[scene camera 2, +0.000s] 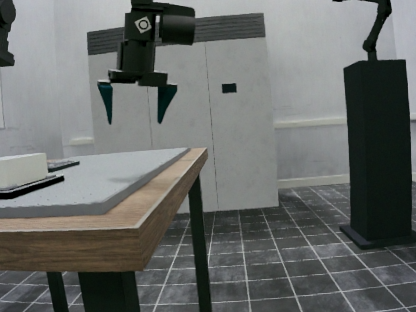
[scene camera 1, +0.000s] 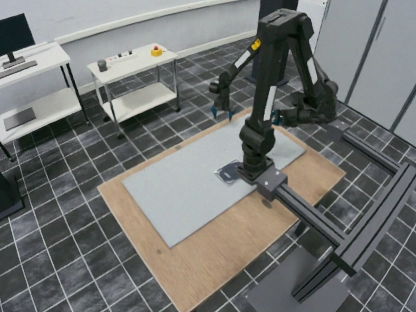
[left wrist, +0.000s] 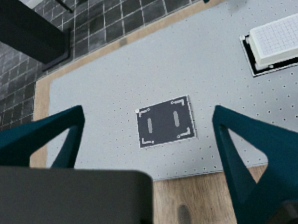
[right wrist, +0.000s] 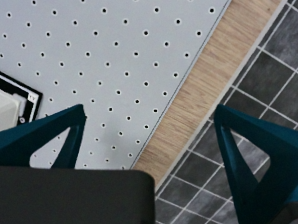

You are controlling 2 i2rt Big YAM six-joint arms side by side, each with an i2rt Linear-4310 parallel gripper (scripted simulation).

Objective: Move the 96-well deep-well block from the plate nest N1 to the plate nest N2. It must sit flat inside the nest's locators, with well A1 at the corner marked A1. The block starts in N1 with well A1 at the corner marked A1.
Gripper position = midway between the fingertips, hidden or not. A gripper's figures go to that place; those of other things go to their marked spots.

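Looking at a plate nest N2 (left wrist: pixel 164 130), I find it 51 cm from the lens. My left gripper (left wrist: pixel 148 112) is 13 cm from the lens.
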